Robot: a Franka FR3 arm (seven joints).
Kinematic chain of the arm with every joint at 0, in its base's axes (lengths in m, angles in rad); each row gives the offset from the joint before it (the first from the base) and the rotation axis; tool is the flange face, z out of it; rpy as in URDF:
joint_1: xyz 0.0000 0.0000 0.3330 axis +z
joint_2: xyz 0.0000 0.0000 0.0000 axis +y
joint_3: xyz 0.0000 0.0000 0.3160 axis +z
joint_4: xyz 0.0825 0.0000 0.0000 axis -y
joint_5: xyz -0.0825 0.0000 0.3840 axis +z
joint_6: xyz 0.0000 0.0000 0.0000 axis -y
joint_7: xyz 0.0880 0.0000 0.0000 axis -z
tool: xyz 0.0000 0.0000 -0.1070 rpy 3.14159 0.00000 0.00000
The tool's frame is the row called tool.
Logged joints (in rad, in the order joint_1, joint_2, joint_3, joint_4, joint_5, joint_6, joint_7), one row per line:
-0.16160 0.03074 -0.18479 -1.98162 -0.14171 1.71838 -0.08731
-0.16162 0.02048 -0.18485 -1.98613 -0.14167 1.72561 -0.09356
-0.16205 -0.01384 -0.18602 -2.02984 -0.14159 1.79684 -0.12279
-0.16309 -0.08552 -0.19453 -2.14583 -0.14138 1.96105 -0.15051
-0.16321 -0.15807 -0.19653 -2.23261 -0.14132 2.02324 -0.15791
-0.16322 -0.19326 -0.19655 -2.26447 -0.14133 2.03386 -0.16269
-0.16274 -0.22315 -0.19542 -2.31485 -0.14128 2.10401 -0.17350
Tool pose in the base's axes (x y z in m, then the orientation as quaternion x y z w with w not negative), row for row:
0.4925 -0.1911 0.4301 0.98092 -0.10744 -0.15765 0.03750
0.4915 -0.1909 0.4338 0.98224 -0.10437 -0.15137 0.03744
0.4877 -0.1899 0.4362 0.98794 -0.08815 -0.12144 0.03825
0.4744 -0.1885 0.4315 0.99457 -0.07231 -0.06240 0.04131
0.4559 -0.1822 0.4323 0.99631 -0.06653 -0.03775 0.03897
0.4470 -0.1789 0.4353 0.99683 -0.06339 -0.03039 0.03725
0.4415 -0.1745 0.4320 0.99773 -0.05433 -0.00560 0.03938
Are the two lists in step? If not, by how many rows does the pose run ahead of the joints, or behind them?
They are in step.
